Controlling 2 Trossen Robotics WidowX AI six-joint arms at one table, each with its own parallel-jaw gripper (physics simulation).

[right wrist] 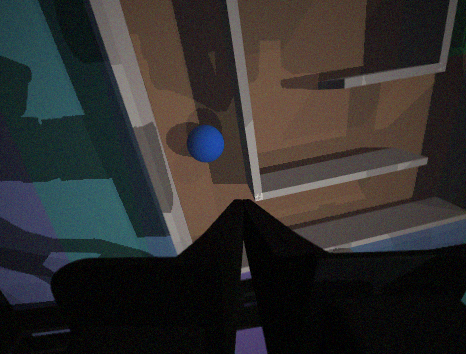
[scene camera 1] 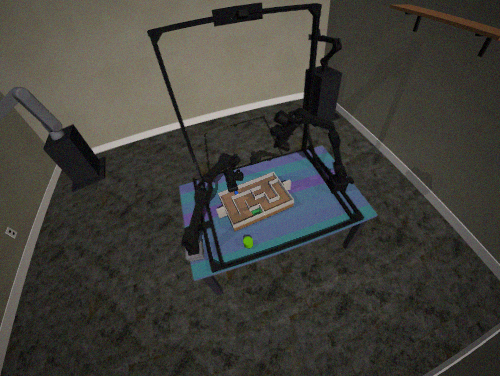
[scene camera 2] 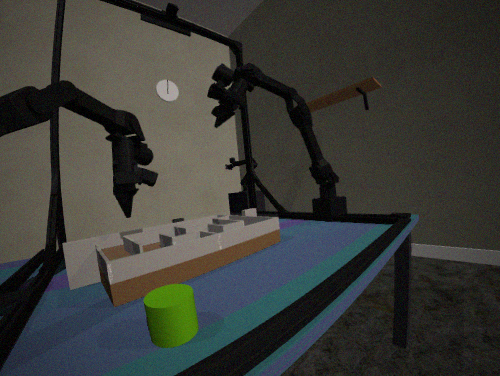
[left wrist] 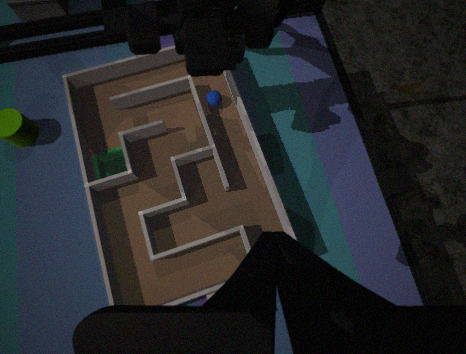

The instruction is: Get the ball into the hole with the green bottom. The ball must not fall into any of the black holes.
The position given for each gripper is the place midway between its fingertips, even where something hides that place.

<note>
The left gripper (scene camera 2: 215,127) is shut, with nothing in its grasp. The right gripper (scene camera 2: 128,217) is shut, with nothing in its grasp. Also in view: a wooden maze box (scene camera 2: 130,263).
The wooden maze box also shows in the right wrist view (right wrist: 339,126), in scene camera 1 (scene camera 1: 261,197) and in the left wrist view (left wrist: 177,187). The left gripper is seen too in the left wrist view (left wrist: 272,241). The right gripper shows as well in the right wrist view (right wrist: 241,207) and in the left wrist view (left wrist: 199,67).
</note>
